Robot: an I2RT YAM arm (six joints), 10 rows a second.
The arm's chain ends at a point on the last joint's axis. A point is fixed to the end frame.
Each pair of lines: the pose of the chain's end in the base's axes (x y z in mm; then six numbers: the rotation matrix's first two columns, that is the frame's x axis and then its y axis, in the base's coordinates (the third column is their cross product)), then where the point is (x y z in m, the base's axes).
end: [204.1 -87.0 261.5 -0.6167 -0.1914 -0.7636 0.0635 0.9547 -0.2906]
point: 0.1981 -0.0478 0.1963
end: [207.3 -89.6 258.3 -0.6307 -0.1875 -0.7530 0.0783 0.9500 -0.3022]
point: 0.2012 -0.0510 0.1927
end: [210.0 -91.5 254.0 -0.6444 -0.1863 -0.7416 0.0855 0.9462 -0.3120]
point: 0.2034 -0.0534 0.1882
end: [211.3 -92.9 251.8 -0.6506 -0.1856 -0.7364 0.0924 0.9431 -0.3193]
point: 0.2046 -0.0552 0.1857
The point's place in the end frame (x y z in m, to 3 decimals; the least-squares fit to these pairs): 0.046 0.056 0.024
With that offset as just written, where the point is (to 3 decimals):
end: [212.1 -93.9 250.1 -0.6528 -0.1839 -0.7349 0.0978 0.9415 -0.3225]
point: 0.206 -0.056 0.184
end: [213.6 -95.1 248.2 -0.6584 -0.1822 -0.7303 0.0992 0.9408 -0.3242]
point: 0.207 -0.058 0.182
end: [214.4 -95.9 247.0 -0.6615 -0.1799 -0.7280 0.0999 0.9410 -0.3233]
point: 0.207 -0.058 0.181
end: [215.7 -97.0 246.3 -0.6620 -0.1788 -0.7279 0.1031 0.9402 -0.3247]
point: 0.209 -0.060 0.180
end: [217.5 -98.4 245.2 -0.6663 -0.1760 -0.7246 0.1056 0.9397 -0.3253]
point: 0.210 -0.061 0.179
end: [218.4 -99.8 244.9 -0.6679 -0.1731 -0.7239 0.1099 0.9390 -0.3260]
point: 0.211 -0.062 0.179
